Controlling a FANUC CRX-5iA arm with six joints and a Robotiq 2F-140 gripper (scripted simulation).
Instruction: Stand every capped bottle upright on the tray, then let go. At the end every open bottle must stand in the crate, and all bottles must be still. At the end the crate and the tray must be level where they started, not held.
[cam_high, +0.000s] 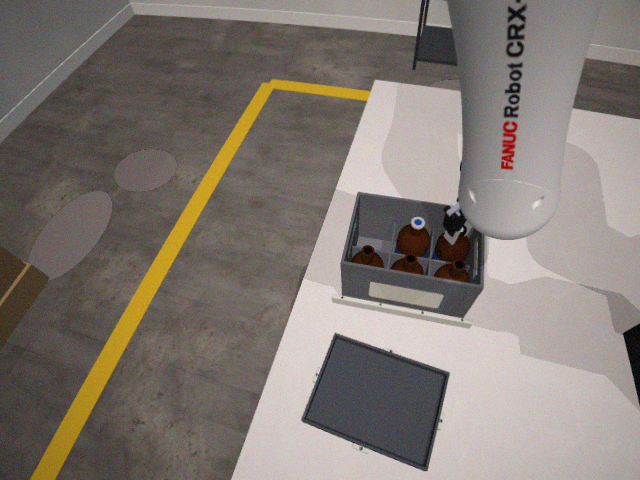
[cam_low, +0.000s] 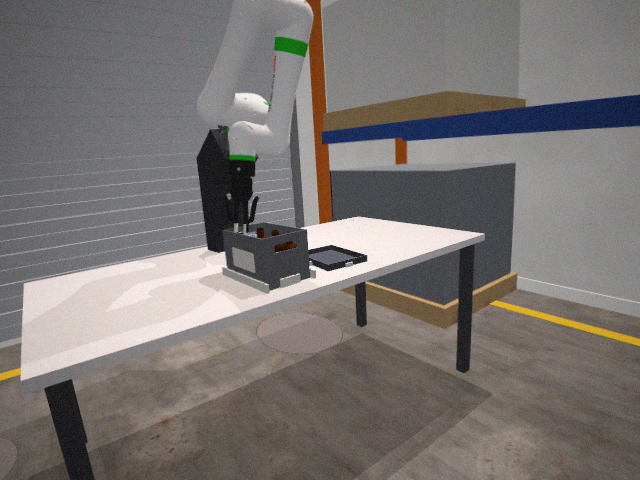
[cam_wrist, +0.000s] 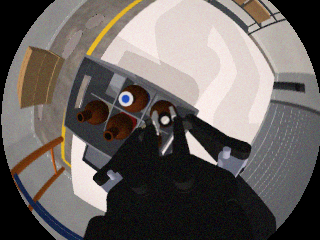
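Now: the grey crate 8 cm below my hand, 8 cm ahead of it and 6 cm to the left of it. The rest, counted from my hand: flat tray: 35 cm to the left, 15 cm below, 5 cm ahead.
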